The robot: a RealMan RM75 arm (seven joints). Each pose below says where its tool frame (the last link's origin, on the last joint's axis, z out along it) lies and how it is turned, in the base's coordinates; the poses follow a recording.
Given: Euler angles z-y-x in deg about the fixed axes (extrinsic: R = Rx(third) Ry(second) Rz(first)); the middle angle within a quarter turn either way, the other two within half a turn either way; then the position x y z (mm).
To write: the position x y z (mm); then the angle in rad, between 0 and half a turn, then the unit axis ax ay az. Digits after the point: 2 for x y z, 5 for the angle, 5 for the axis.
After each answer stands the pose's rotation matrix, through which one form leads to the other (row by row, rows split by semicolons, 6 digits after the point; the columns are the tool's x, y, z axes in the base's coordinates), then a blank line. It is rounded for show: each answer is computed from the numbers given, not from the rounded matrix.
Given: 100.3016 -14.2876 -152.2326 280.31 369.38 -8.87
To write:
280.31 369.38 -8.87 3.02177 -0.64128 0.72169 0.26061
-0.173298 -0.953448 -0.246789; -0.891143 0.045115 0.451473; -0.419322 0.298164 -0.857477

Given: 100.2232 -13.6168 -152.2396 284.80 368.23 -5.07
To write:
284.80 368.23 -5.07 3.01260 -0.64133 0.72290 0.25711
-0.172495 -0.956462 -0.235427; -0.890316 0.049140 0.452683; -0.421405 0.287690 -0.860030

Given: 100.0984 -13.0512 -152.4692 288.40 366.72 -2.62
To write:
288.40 366.72 -2.62 3.00712 -0.64183 0.72403 0.25268
-0.170810 -0.959077 -0.225822; -0.891327 0.052721 0.450285; -0.419953 0.278194 -0.863856

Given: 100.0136 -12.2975 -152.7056 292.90 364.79 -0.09
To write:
292.90 364.79 -0.09 2.99942 -0.64194 0.72580 0.24724
-0.169892 -0.962171 -0.212988; -0.892107 0.058342 0.448041; -0.418666 0.266127 -0.868272

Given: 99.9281 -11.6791 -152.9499 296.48 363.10 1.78
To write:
296.48 363.10 1.78 2.99361 -0.64216 0.72723 0.24243
-0.168843 -0.964632 -0.202430; -0.893144 0.062871 0.445354; -0.416876 0.255994 -0.872171

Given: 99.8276 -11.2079 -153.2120 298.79 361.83 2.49
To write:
298.79 361.83 2.49 2.98990 -0.64258 0.72824 0.23824
-0.167429 -0.966534 -0.194370; -0.894533 0.066051 0.442095; -0.414462 0.247890 -0.875655

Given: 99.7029 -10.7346 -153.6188 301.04 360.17 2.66
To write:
301.04 360.17 2.66 2.98770 -0.64323 0.72934 0.23307
-0.165590 -0.968446 -0.186260; -0.896991 0.069408 0.436566; -0.409862 0.239364 -0.880181

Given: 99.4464 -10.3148 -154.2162 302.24 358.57 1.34
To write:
302.24 358.57 1.34 2.98784 -0.64484 0.72988 0.22685
-0.161472 -0.970498 -0.179056; -0.901014 0.070956 0.427947; -0.402616 0.230434 -0.885890

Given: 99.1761 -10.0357 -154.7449 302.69 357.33 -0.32
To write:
302.69 357.33 -0.32 2.98906 -0.64661 0.72986 0.22179
-0.157029 -0.972098 -0.174262; -0.904700 0.070830 0.420121; -0.396056 0.223626 -0.890579

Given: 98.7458 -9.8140 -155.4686 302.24 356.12 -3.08
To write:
302.24 356.12 -3.08 2.99269 -0.64953 0.72911 0.21567
-0.149826 -0.973909 -0.170450; -0.909917 0.068379 0.409116; -0.386787 0.216392 -0.896421

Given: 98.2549 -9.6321 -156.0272 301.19 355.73 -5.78
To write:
301.19 355.73 -5.78 2.99482 -0.65279 0.72762 0.21080
-0.141553 -0.975688 -0.167321; -0.914032 0.063913 0.400575; -0.380142 0.209640 -0.900857

